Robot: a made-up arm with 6 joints.
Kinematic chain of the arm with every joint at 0, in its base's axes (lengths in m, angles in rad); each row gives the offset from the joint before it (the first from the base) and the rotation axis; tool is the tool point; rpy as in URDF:
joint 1: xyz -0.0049 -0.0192 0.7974 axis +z
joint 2: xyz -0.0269 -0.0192 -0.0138 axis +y
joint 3: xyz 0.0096 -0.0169 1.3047 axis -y
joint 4: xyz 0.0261 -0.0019 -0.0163 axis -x
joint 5: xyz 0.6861 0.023 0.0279 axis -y
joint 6: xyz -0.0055 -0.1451 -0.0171 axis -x
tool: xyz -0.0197 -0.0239 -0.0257 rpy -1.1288 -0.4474 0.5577
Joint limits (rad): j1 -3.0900..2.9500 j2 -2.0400..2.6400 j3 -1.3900..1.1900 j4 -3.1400..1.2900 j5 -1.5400..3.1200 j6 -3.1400..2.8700
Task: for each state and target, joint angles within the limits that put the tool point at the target. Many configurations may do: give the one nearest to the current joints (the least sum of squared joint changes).
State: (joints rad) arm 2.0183 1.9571 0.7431 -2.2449 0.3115 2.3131
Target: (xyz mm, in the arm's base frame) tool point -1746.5 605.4 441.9
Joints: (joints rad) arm 2.7865 1.5236 1.1143 -2.3177 0.3223 2.3111
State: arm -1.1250 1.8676 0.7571 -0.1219 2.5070 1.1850
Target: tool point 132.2 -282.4 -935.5
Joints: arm -0.3985 2.5900 0.4743 -0.2899 2.4800 1.2658
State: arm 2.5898 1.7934 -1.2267 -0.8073 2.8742 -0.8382
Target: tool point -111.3 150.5 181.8
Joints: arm 2.9364 2.4773 -1.1402 -1.1206 2.6560 -0.9080
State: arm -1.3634 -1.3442 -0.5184 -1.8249 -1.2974 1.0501
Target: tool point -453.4 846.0 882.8
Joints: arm -1.1478 -2.0400 -0.5309 -1.7714 -1.2487 0.9715
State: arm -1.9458 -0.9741 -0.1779 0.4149 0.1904 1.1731
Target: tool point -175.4 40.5 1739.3
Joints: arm -1.8689 -0.5266 -0.8550 0.3134 0.2162 1.1522
